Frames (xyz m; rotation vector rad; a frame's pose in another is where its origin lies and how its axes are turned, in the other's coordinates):
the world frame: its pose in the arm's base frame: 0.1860 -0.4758 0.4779 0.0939 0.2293 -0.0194
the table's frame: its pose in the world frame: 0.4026 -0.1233 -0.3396 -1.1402 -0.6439 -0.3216
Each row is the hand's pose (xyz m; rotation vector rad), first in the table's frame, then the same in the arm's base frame.
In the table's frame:
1: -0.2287 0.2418 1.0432 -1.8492 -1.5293 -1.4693
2: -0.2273 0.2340 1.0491 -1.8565 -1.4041 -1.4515
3: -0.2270 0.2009 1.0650 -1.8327 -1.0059 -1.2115
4: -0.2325 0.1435 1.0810 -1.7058 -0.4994 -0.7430
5: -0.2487 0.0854 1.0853 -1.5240 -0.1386 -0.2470
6: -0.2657 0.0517 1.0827 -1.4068 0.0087 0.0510
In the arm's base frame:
1: 0.1606 0.4635 0.1803 1.5021 1.7297 0.7779
2: 0.1577 0.4652 0.1895 1.5896 1.6958 0.8594
3: 0.1420 0.4640 0.2227 2.0269 1.5549 1.0376
4: 0.1119 0.4516 0.2730 -2.6391 -1.1389 -1.1069
5: 0.0744 0.4283 0.3143 -2.5429 -0.4770 -0.7534
6: 0.0469 0.4102 0.3329 -2.4542 -0.1652 -0.5051

